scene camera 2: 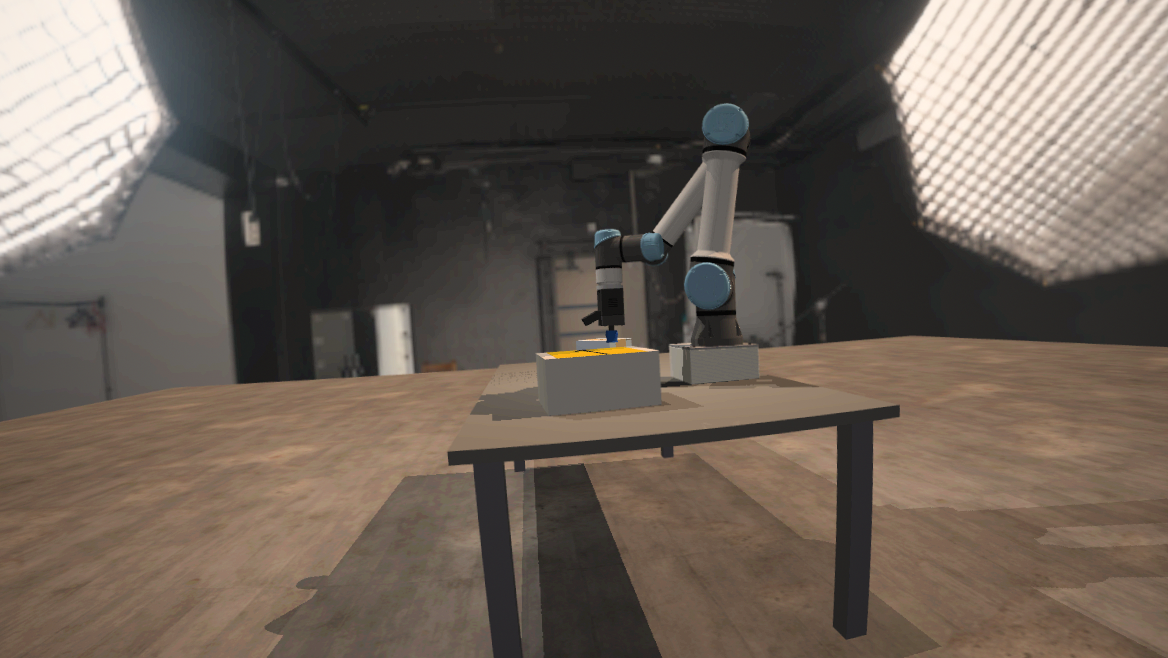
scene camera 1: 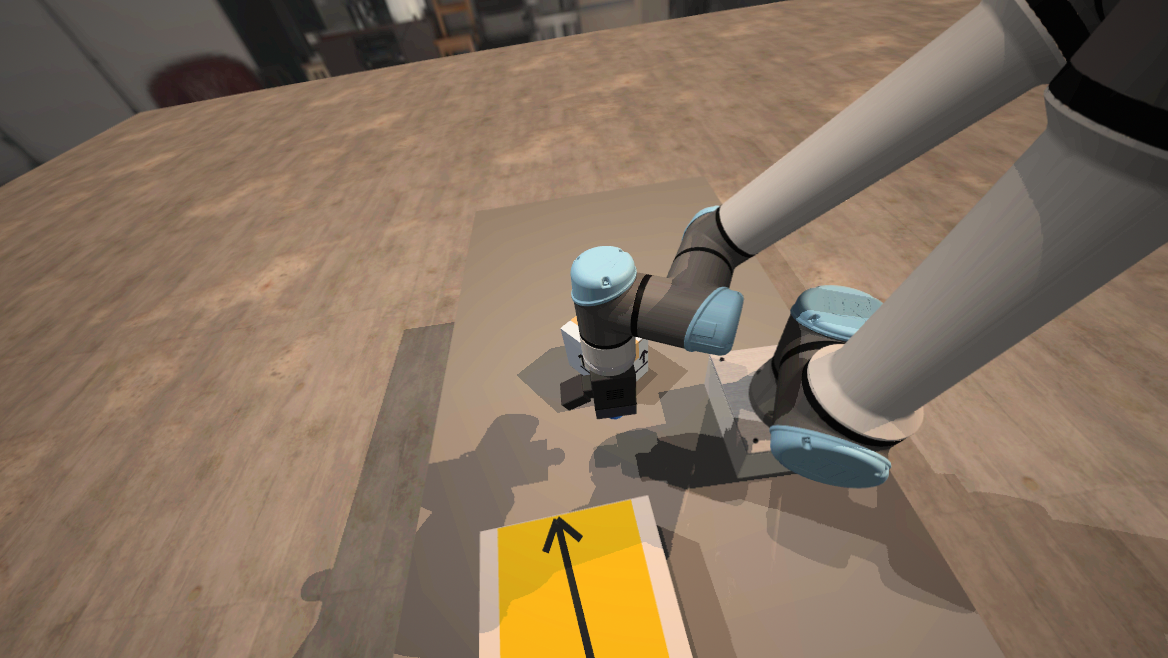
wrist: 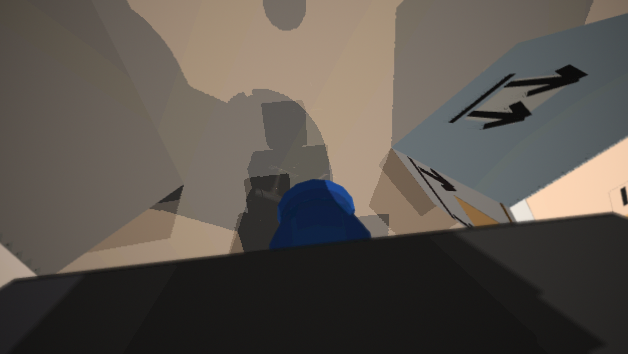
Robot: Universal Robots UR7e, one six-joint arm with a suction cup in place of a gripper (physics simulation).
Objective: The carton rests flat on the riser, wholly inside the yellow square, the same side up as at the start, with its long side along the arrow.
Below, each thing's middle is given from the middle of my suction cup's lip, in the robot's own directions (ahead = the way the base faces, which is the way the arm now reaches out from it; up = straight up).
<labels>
Now: suction cup 180 mm to the left of the carton [scene camera 1: 570, 332] and 70 mm above it. Also, from my suction cup: riser [scene camera 1: 599, 575] 90 mm ahead, 250 mm to the left, 80 mm below.
</labels>
